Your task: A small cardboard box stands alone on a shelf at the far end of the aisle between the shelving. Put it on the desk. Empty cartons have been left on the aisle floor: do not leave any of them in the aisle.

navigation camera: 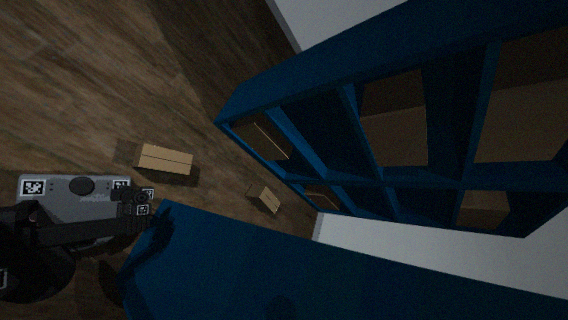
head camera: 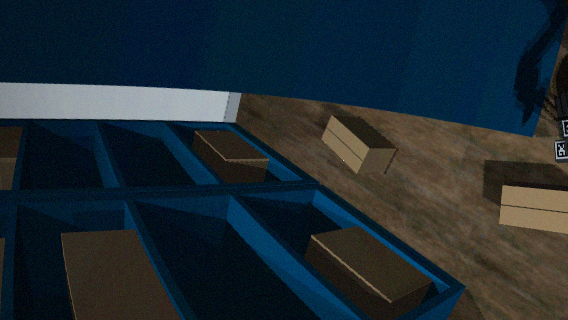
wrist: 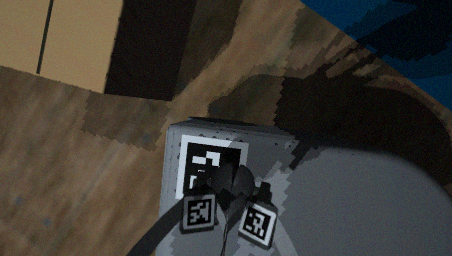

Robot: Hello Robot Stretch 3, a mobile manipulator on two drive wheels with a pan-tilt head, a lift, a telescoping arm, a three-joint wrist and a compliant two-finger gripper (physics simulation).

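Places are measured from the robot's base along level axes (x ahead, y left, z up), in centimetres.
Where they show: gripper, fingertip midpoint: (wrist: 233, 181); robot's base, link origin: (navigation camera: 81, 184) (wrist: 214, 220).
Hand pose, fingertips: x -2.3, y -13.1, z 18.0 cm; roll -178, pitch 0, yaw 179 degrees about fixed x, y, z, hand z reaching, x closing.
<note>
Each offset is from my fingertips to the top centre of the thing.
A pale carton @(dx +15.6, dy -18.9, dz +0.0 cm) (head camera: 535, 207) (navigation camera: 167, 160) (wrist: 75, 40) lies on the aisle floor beside the robot's base. A second carton @(dx -12.8, dy -98.8, dz +0.0 cm) (head camera: 352, 145) (navigation camera: 266, 199) lies on the floor farther along the aisle. My gripper (wrist: 233, 181) is shut with its fingertips together and holds no carton; it hangs over the grey base, to one side of the near carton. Brown boxes (head camera: 370, 265) (navigation camera: 395, 135) stand in the shelving compartments; I cannot tell if one of them is the small box that the task names. The desk does not show in these views.
Blue shelving (head camera: 160, 191) (navigation camera: 300, 70) stands on one side of the aisle. A second blue shelving unit (head camera: 300, 50) (navigation camera: 225, 265) stands opposite, close to the arm. A white wall (head camera: 110, 102) (navigation camera: 425, 245) is at the far end. The robot's base (navigation camera: 65, 200) (wrist: 350, 200) stands near the shelving corner.
</note>
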